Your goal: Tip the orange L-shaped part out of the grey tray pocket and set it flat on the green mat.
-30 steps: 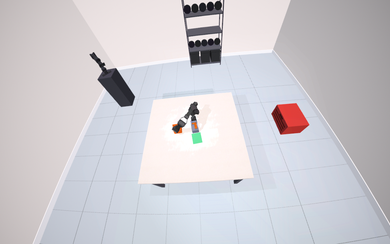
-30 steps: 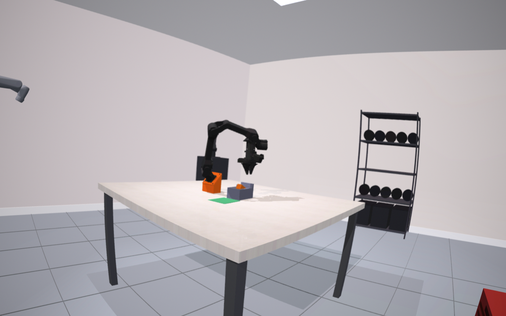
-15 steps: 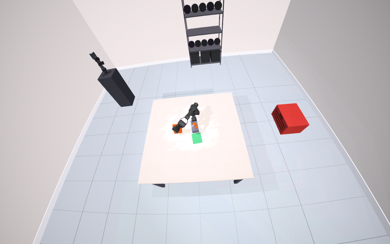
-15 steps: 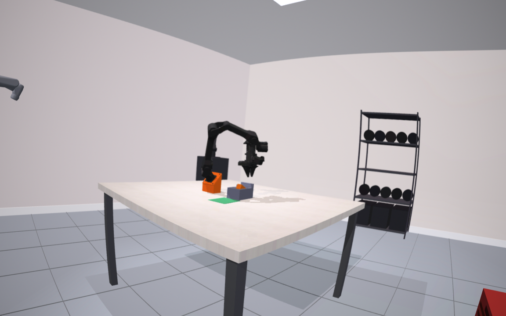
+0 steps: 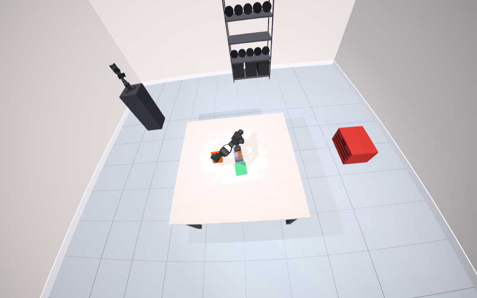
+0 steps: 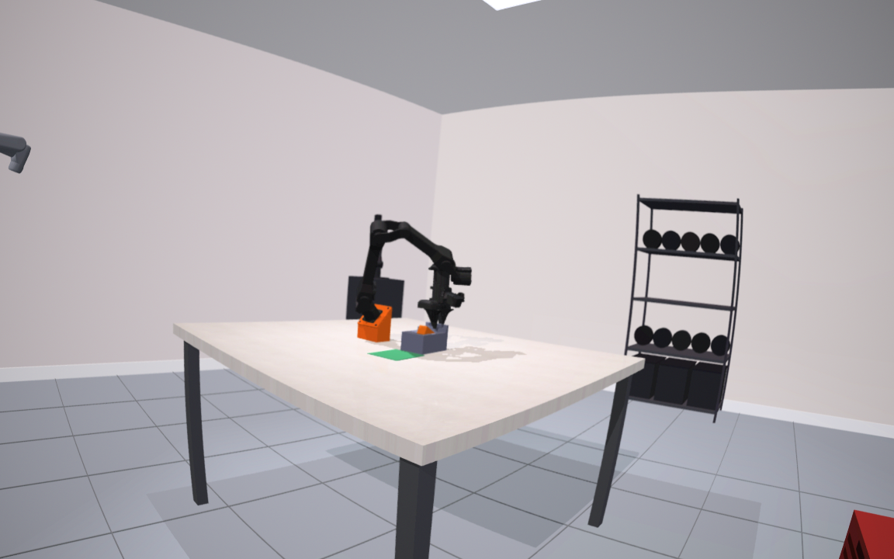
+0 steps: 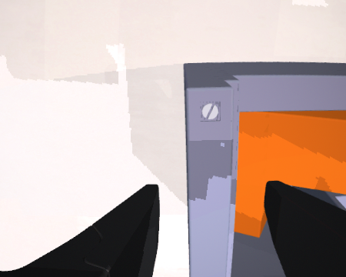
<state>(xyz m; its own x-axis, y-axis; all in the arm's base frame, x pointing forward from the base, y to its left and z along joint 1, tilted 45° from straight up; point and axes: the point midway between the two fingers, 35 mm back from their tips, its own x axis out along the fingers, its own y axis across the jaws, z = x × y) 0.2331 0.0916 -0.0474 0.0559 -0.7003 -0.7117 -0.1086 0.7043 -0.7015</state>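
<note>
The orange L-shaped part is 5 cm to the right of my gripper tip and 3 cm below it. Also, from my gripper tip: green mat (2 cm ahead, 22 cm to the right, 9 cm below).
</note>
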